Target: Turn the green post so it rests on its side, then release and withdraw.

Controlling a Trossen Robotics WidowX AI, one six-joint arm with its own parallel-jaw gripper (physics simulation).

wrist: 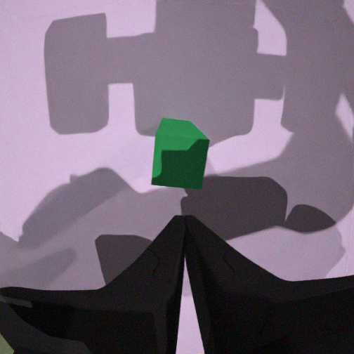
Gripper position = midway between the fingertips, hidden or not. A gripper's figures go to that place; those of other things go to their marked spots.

My gripper [183,223]: 10 cm from the lens. A green post [180,149] is 6 cm from the lens.
